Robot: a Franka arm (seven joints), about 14 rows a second.
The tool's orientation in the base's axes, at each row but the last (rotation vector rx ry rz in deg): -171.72, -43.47, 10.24; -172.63, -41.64, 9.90; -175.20, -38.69, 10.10; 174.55, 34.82, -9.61; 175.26, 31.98, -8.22; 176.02, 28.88, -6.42; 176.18, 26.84, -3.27
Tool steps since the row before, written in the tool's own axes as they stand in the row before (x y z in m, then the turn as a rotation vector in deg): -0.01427, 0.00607, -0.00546, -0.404, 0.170, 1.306; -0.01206, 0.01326, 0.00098, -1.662, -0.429, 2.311; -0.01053, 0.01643, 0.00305, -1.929, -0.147, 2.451; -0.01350, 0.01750, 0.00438, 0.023, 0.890, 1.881; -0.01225, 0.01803, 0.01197, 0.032, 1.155, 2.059; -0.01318, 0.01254, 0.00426, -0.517, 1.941, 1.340; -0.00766, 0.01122, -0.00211, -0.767, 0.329, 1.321
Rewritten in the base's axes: -0.00893, -0.01222, 0.00642, -0.433, -0.322, -1.267; -0.00478, -0.01729, -0.00060, -1.933, -0.353, -2.103; -0.00293, -0.01939, -0.00237, -2.071, -0.724, -2.222; -0.00611, -0.02152, -0.00269, 0.176, -0.909, -1.864; -0.00606, -0.02170, -0.01053, 0.263, -1.162, -2.039; -0.00873, -0.01623, -0.00308, 0.043, -2.054, -1.269; -0.00390, -0.01291, 0.00270, -0.675, -0.589, -1.280
